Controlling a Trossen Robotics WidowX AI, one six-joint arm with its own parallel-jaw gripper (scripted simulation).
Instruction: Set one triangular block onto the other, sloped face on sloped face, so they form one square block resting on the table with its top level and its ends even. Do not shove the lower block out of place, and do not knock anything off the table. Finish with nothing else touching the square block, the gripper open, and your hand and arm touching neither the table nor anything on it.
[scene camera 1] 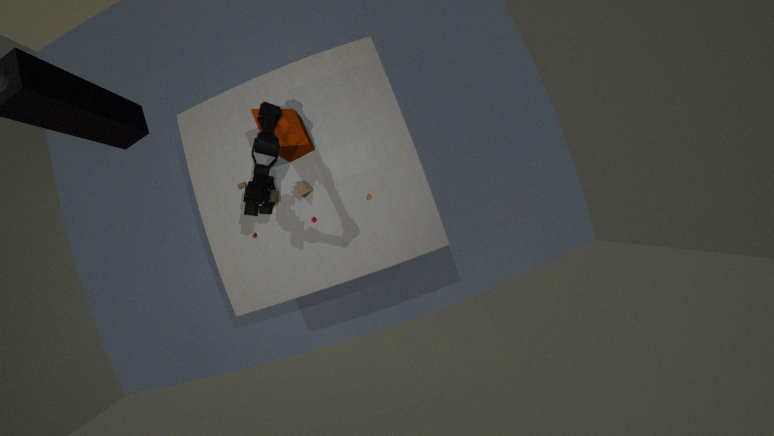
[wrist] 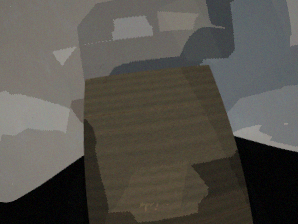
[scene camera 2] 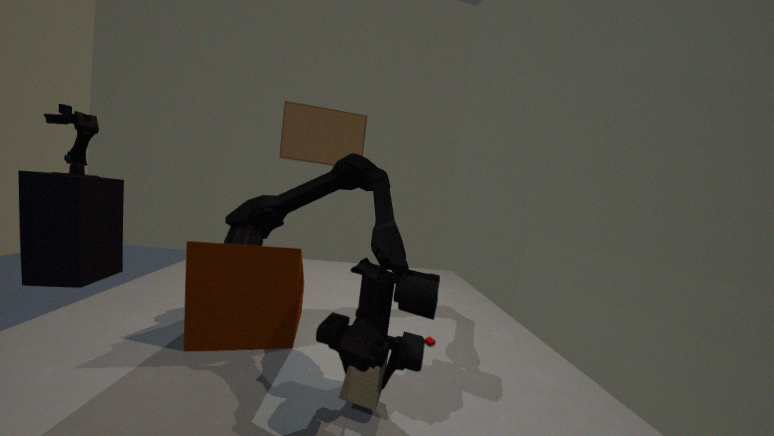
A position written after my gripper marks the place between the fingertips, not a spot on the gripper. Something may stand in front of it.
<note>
My gripper (scene camera 2: 365, 381) carries a tan triangular block (scene camera 2: 361, 388).
My gripper also shows in the wrist view (wrist: 157, 150).
</note>
